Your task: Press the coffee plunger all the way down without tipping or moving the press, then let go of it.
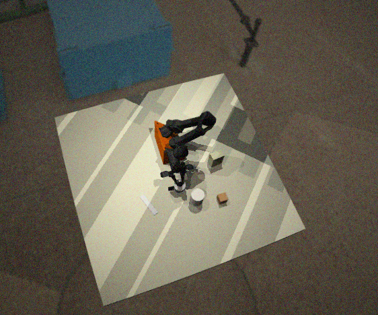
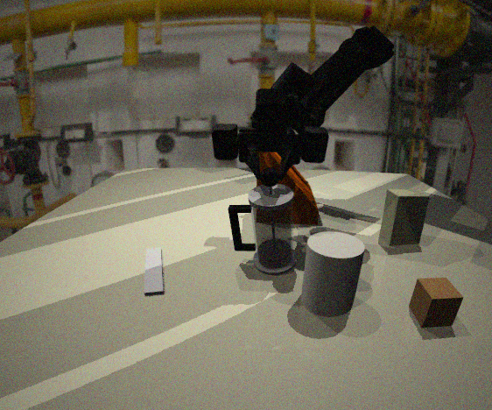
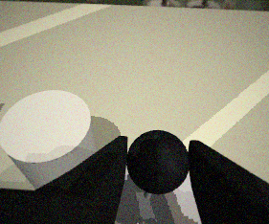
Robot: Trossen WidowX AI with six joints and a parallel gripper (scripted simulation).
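Now: the coffee press 8 cm below my gripper tip, 3 cm behind it and 1 cm to the right of it. Round my gripper tip: brown cube 23 cm to the left, 14 cm below, 14 cm ahead.
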